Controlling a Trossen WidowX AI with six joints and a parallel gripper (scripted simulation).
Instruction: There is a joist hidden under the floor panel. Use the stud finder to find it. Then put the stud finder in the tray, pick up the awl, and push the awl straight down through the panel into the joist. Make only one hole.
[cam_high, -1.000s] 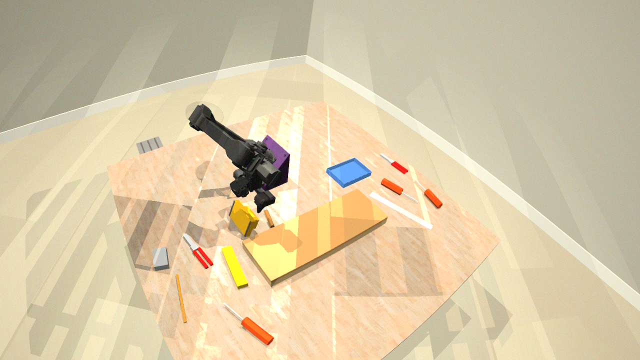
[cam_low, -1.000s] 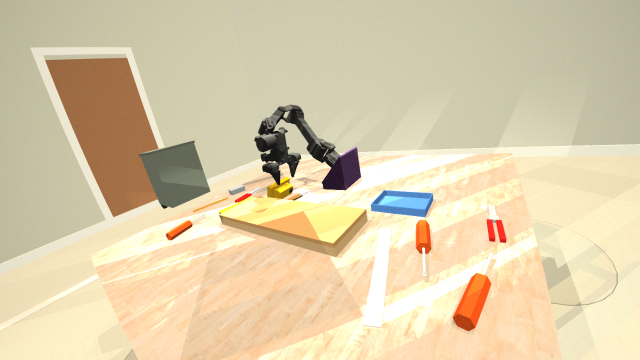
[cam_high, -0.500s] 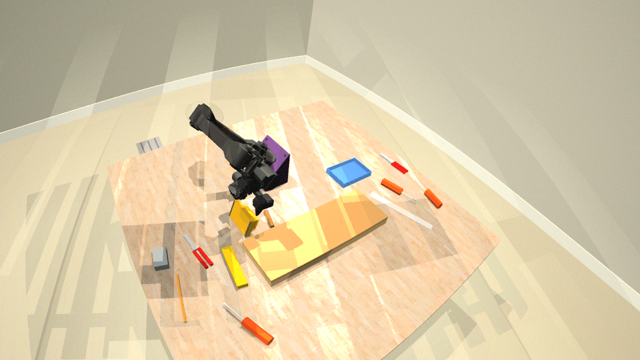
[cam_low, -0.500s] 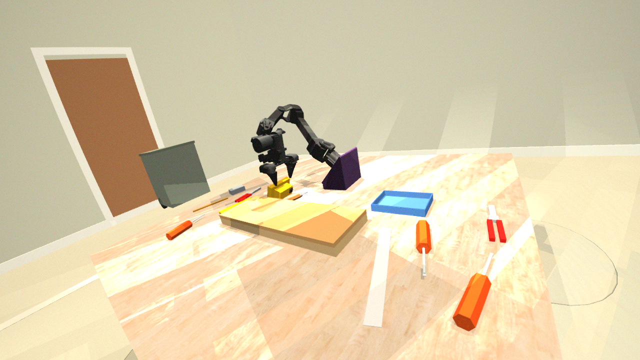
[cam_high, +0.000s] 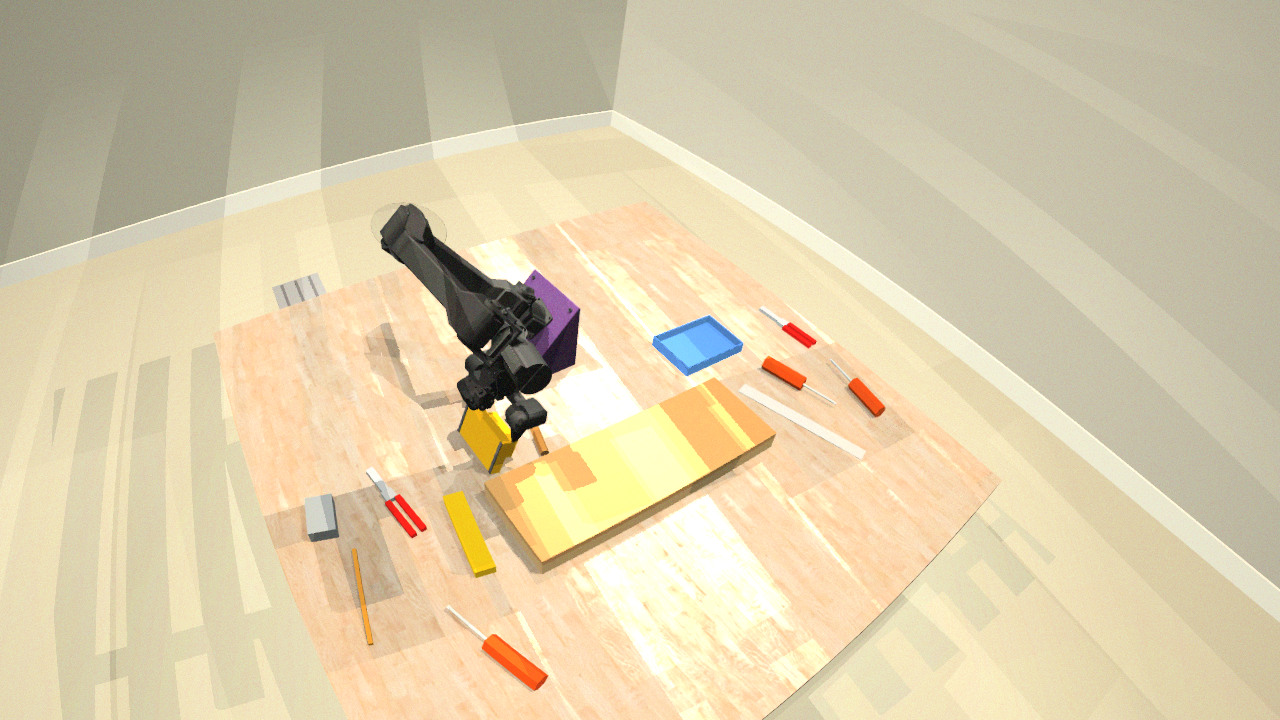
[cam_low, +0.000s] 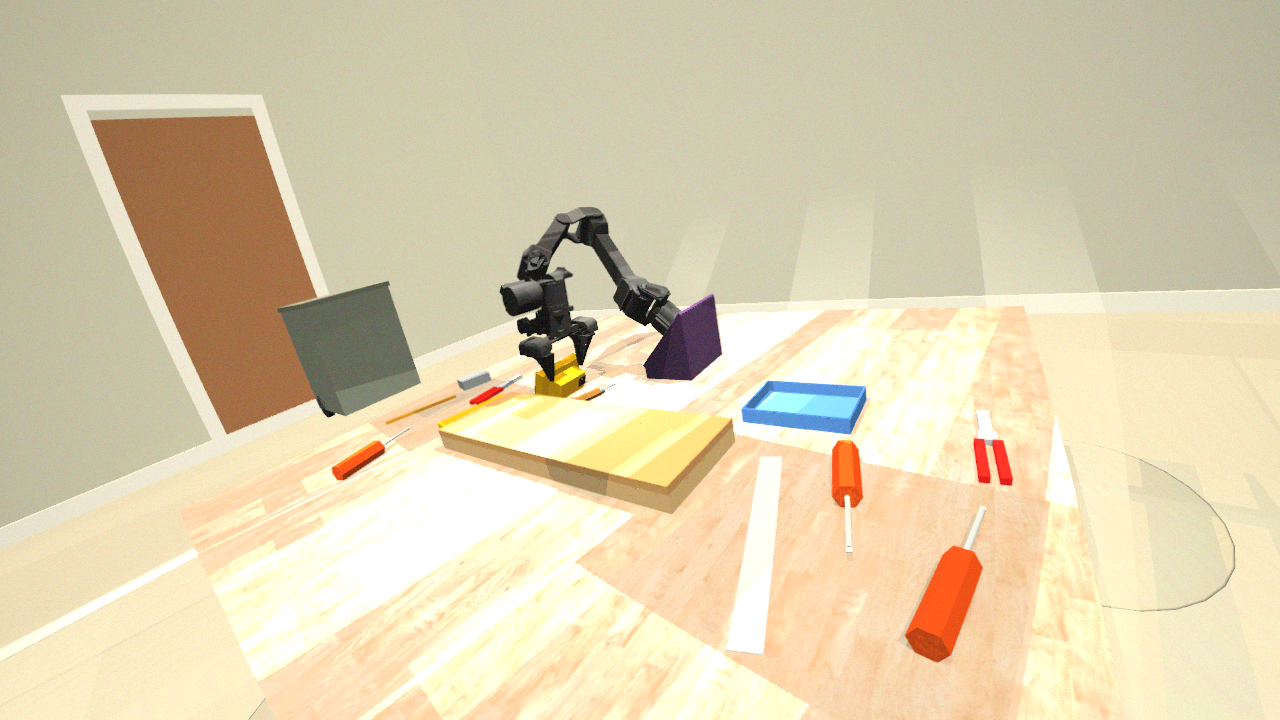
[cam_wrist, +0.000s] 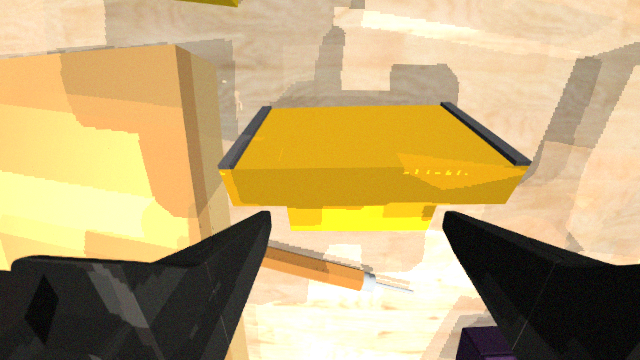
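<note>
Right now my gripper tip is 20 mm past the yellow stud finder, 10 mm to the left of it and 30 mm above it. From my gripper tip the other things lie so: yellow level 170 mm ahead, 130 mm to the right, 40 mm below; grey block 50 mm ahead, 370 mm to the right, 40 mm below; awl 10 mm behind, 70 mm to the left, 40 mm below.
</note>
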